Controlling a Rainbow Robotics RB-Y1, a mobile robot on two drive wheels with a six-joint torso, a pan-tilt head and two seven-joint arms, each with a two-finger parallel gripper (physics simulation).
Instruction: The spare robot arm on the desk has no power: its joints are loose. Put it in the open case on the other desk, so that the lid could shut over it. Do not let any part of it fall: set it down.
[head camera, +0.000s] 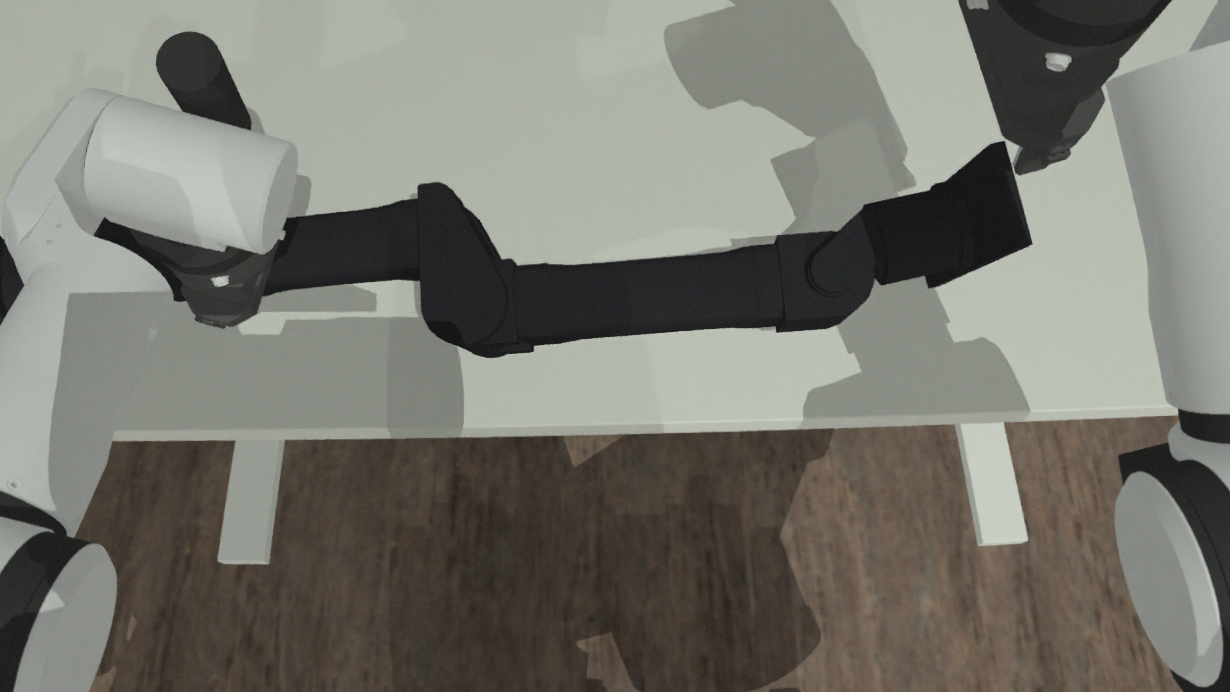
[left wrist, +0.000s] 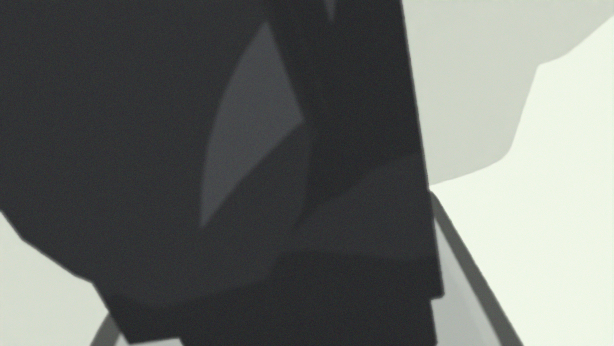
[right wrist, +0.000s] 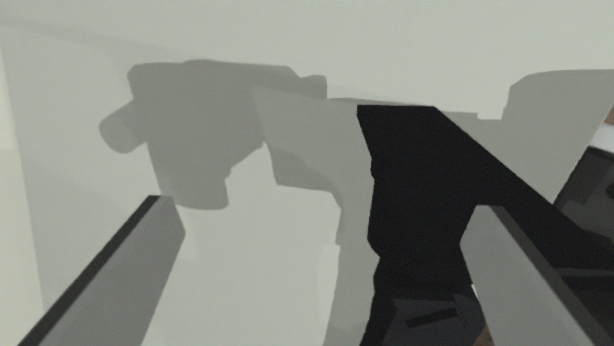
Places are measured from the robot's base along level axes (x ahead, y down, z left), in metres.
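Where they show: right gripper, fingertip midpoint: (head camera: 1004, 89) (right wrist: 319, 219).
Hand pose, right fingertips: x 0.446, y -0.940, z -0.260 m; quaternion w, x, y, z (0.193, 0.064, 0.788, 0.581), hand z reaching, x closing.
After its pixels a point has its place.
The black jointed spare arm (head camera: 645, 296) (left wrist: 250, 280) (right wrist: 415, 200) stretches across the head view over the pale desk (head camera: 550, 154) {x 0.559, y -0.721, z 0.059 m}. My left gripper (head camera: 219, 318) (left wrist: 309, 206) {x 0.423, y -0.747, z 0.307 m} is shut on the spare arm near its left end; the arm's dark body hides much of the fingers in the left wrist view. My right gripper (head camera: 1042, 159) (right wrist: 319, 219) {x 0.446, y -0.940, z -0.260 m} is open and empty, close to the flared right end. In the right wrist view that end lies below the fingers, partly behind the right-hand one. Any gap between arm and desk is hard to judge. The open case cannot be made out.
A dark cylinder (head camera: 189, 64) stands up behind my left wrist; whether it belongs to the spare arm is unclear. The desk's near edge runs below the arm, with two pale legs (head camera: 249, 507) (head camera: 993, 481) over the brown floor (head camera: 688, 533) {x 0.369, y -0.001, z -0.123 m}. A dark object (right wrist: 592, 195) {x 0.038, y -0.212, z -0.148 m} shows at the right wrist view's right edge.
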